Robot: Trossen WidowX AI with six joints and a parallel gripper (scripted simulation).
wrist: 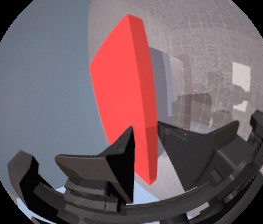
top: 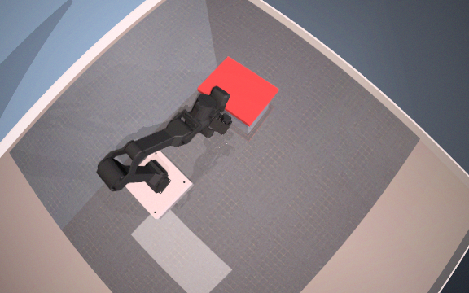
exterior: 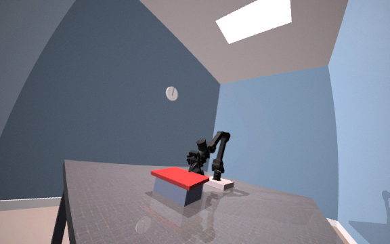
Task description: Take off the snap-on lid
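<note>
Now: the red lid 80 mm ahead of my gripper tip. Round my gripper tip: storage box: 80 mm ahead, 50 mm below.
</note>
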